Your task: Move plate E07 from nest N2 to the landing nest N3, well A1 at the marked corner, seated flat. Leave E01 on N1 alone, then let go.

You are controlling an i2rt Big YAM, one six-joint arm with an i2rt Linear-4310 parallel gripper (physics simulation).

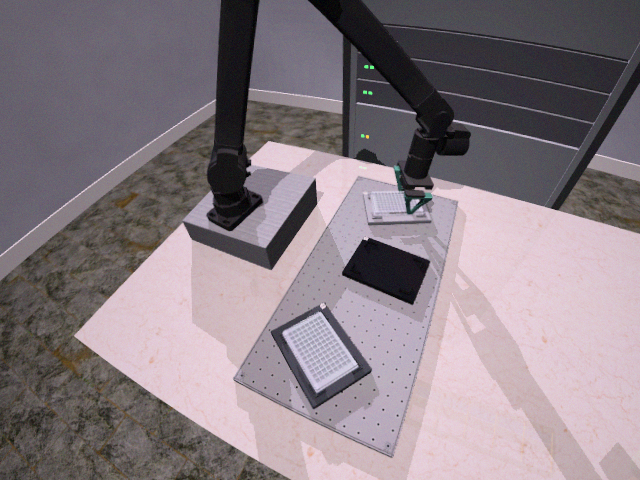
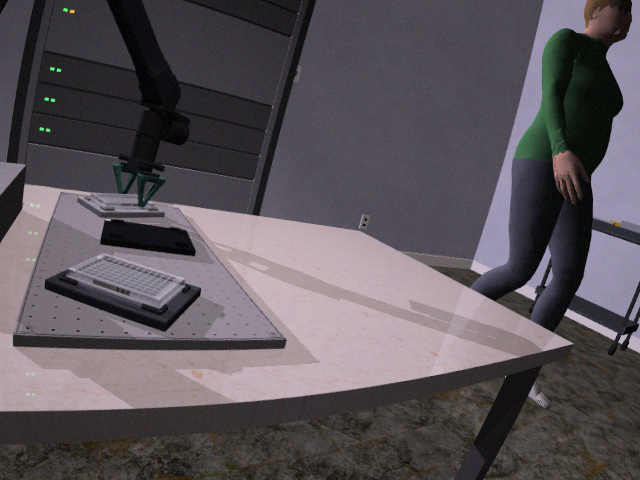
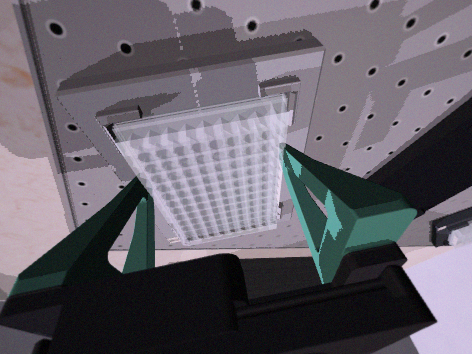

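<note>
A clear 96-well plate, taken as E07 (image 1: 383, 202) (image 2: 111, 197) (image 3: 215, 170), sits in the light grey nest (image 1: 398, 222) (image 2: 116, 212) (image 3: 302, 62) at the far end. My gripper (image 1: 405, 201) (image 2: 131, 198) (image 3: 213, 165) is low over it, green fingertips against its two long sides, shut on it. The black landing nest (image 1: 386, 269) (image 2: 147, 237) (image 3: 425, 160) in the middle holds no plate; a small white mark is at one corner. Another plate, taken as E01 (image 1: 319, 351) (image 2: 129, 279), sits in the dark grey near nest (image 1: 338, 384) (image 2: 178, 304). Plate and nest names are not readable.
All nests stand on a perforated grey board (image 1: 310, 279) (image 2: 232, 325) (image 3: 350, 30). The arm's base stands on a grey block (image 1: 284, 186) beside it. A dark equipment rack (image 1: 348, 103) rises behind the table. A person in green (image 2: 584, 93) is at the right, beyond the table.
</note>
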